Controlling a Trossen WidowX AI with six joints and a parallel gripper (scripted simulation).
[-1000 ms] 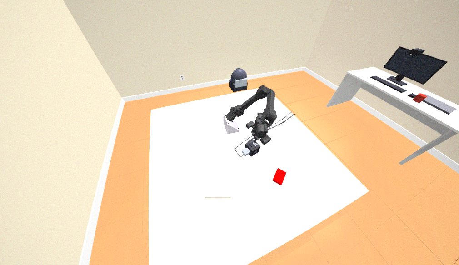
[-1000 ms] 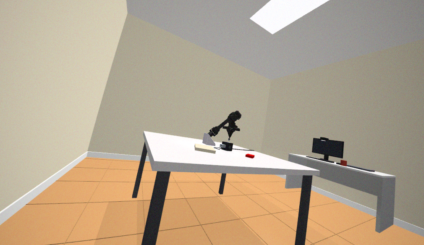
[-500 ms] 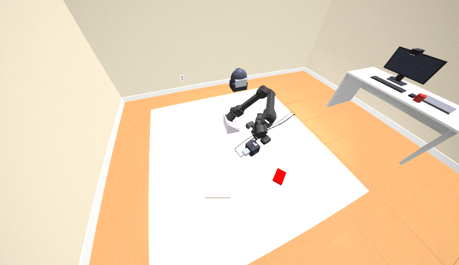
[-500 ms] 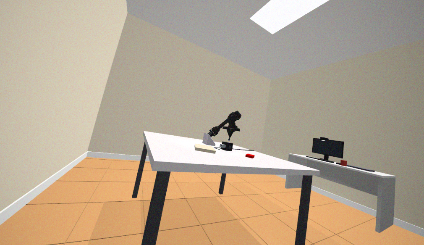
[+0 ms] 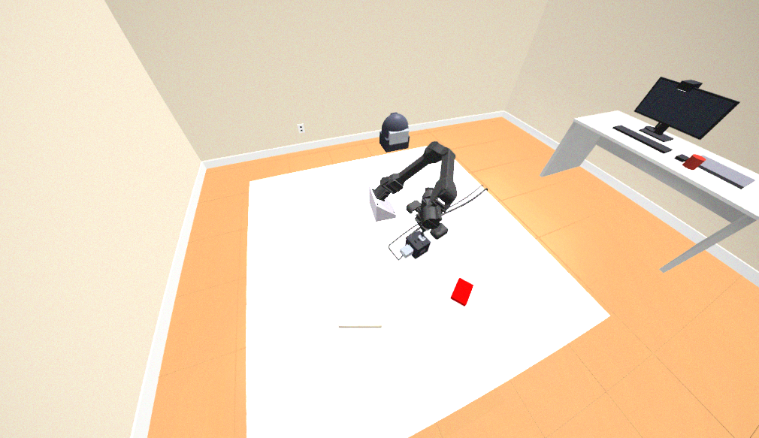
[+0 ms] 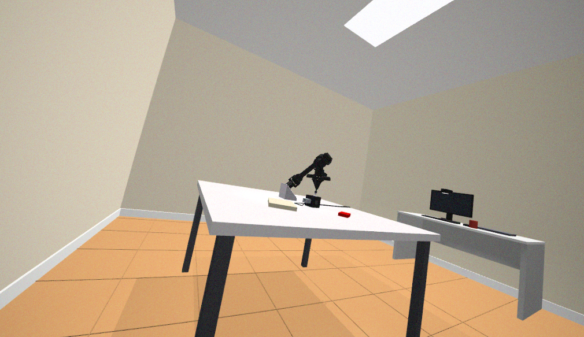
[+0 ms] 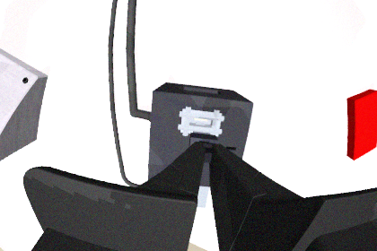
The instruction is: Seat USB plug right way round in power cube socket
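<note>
The white socket frame lies 60 mm below my gripper tip. Also, from my gripper tip: flat tan board: 320 mm to the right, 120 mm ahead, 110 mm below; then red block: 250 mm ahead, 120 mm below, 60 mm to the left.
</note>
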